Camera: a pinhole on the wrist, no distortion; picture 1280 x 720 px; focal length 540.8 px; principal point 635.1 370.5 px. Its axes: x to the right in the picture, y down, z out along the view. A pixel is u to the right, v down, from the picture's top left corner.
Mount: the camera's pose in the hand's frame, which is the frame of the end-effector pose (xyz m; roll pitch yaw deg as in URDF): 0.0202 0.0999 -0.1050 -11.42 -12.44 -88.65
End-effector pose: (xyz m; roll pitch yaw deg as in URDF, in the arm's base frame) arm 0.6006 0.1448 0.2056 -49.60 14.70 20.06
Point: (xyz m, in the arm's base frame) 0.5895 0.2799 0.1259
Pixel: 634.0 378.1
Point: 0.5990 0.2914 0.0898
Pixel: 532.1 455.4
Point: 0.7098 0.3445 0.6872
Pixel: 1241.3 278.4
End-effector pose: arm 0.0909 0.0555 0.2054 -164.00 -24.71 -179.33
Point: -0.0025 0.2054 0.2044
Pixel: 494.3 552.9
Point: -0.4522 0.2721 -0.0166
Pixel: 518.7 640.2
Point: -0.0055 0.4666 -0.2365
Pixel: 259.9 128.0
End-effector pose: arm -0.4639 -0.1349 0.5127 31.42 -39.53 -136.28
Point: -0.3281 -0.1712 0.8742
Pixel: 496.5 494.2
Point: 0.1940 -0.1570 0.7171
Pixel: outside the picture
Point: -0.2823 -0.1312 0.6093
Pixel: 484.2 74.5
